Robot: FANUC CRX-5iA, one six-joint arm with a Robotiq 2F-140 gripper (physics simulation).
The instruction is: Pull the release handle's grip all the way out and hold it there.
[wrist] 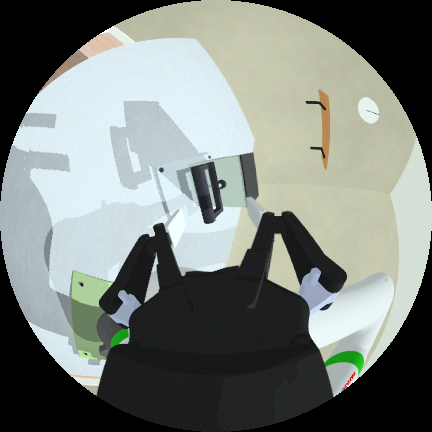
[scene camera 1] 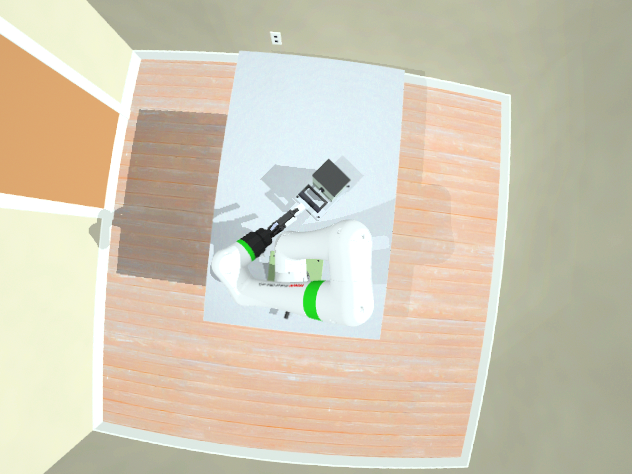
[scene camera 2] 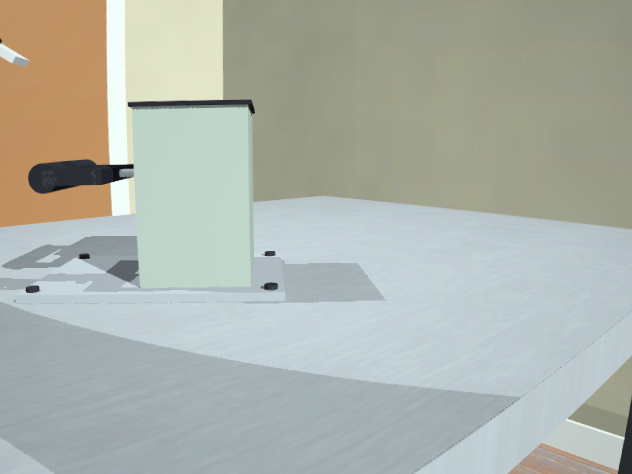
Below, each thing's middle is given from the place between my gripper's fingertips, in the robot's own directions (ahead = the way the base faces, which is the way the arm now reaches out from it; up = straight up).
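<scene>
I find the base plate [scene camera 2: 85, 279] 150 mm ahead of my hand and 70 mm to the right of it, and the plate is also 170 mm lower than my hand.
</scene>
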